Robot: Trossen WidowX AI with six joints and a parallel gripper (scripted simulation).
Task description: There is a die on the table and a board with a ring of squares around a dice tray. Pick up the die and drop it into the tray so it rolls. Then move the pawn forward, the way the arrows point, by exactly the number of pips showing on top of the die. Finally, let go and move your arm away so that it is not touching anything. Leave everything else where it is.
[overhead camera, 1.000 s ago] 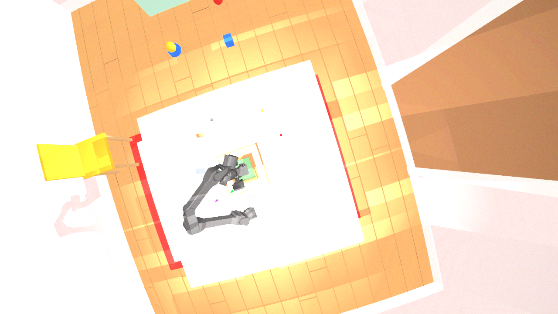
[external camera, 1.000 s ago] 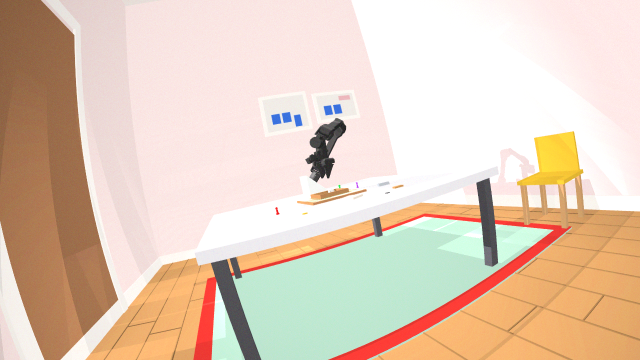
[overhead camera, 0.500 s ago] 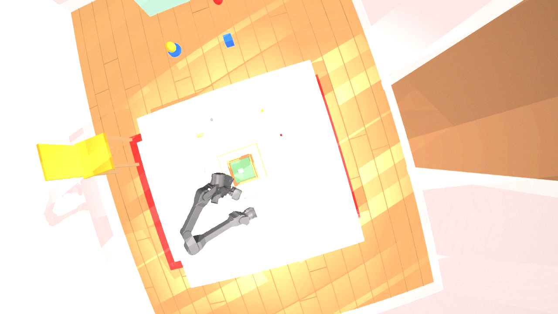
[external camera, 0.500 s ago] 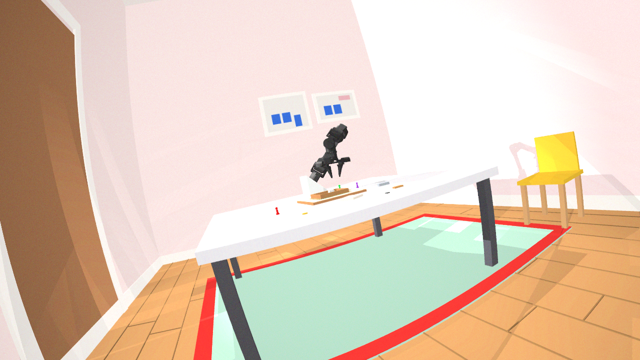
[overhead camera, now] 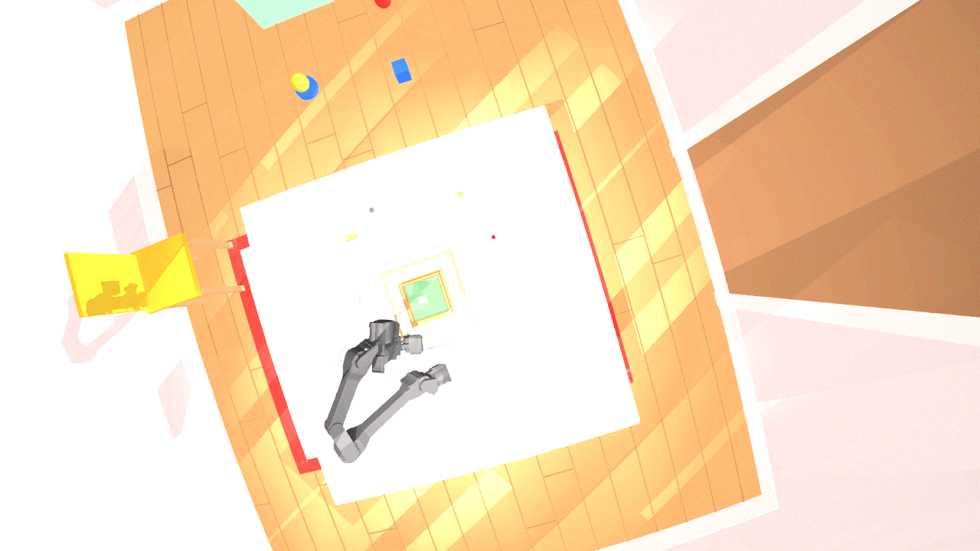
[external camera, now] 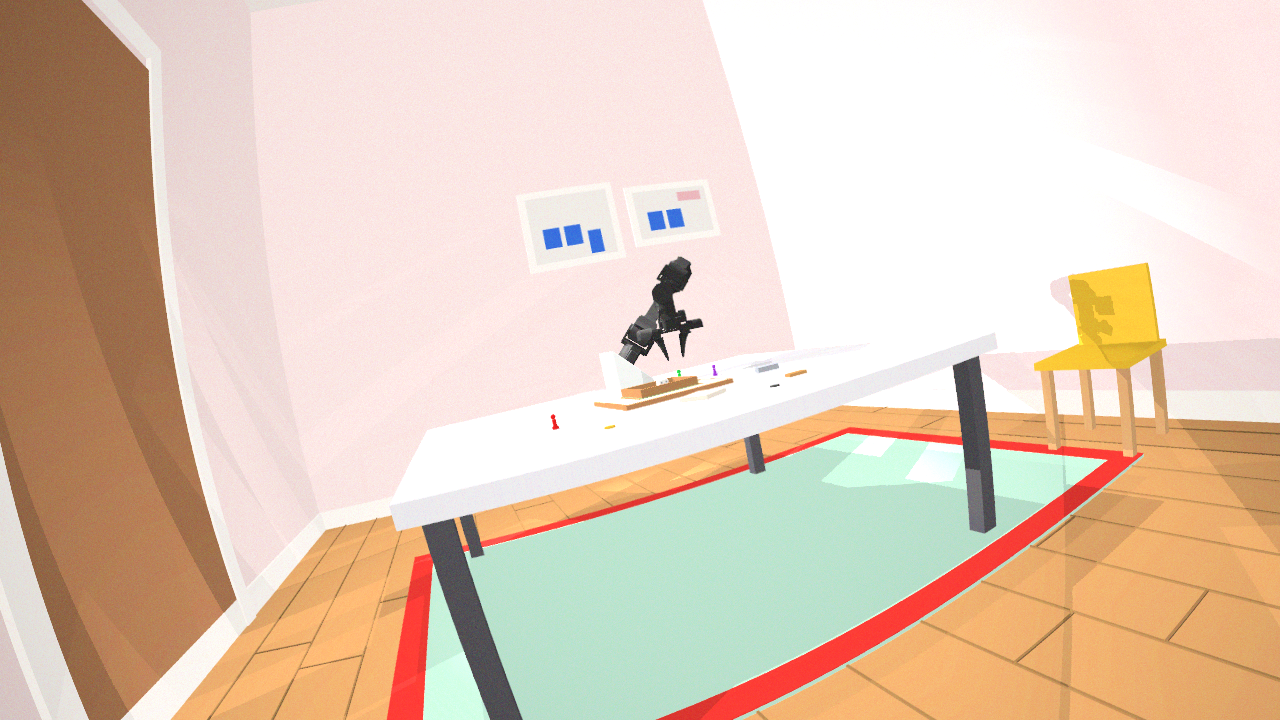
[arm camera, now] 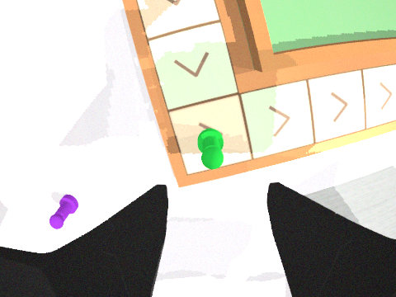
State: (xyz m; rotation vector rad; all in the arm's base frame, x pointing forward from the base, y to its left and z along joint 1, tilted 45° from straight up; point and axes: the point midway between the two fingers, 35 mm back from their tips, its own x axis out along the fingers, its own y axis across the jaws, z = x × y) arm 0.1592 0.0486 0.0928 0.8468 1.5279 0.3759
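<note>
The green pawn lies 5 cm below my gripper tip. Also, from my gripper tip: green dice tray 11 cm ahead, 12 cm to the right, 7 cm below; purple pawn 2 cm behind, 13 cm to the left, 6 cm below; white die 11 cm ahead, 11 cm to the right, 5 cm below.
</note>
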